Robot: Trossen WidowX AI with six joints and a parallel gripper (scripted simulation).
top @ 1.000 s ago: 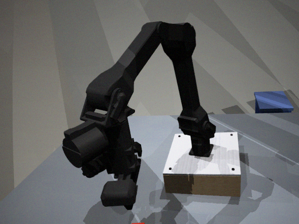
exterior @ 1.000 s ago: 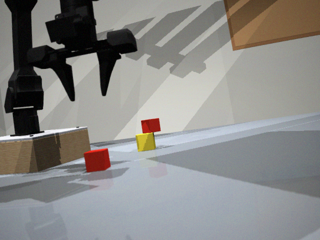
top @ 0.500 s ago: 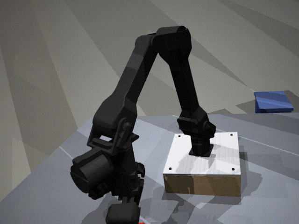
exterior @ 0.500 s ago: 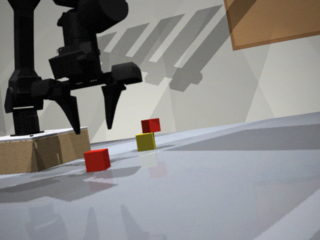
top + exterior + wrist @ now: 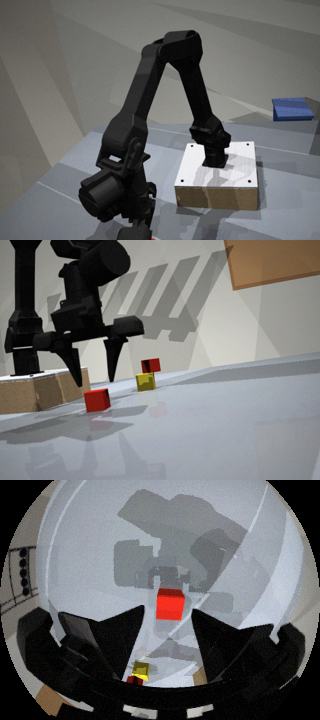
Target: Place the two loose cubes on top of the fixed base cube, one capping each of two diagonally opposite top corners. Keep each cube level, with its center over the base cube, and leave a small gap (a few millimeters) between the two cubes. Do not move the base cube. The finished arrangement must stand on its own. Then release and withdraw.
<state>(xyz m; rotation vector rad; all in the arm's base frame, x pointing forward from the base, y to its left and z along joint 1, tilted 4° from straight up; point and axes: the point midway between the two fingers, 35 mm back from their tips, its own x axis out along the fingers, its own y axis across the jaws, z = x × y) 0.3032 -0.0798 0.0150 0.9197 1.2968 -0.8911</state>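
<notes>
Right now the yellow cube is 3 cm behind my gripper tip, 22 cm to the left of it and 2 cm below it.
</notes>
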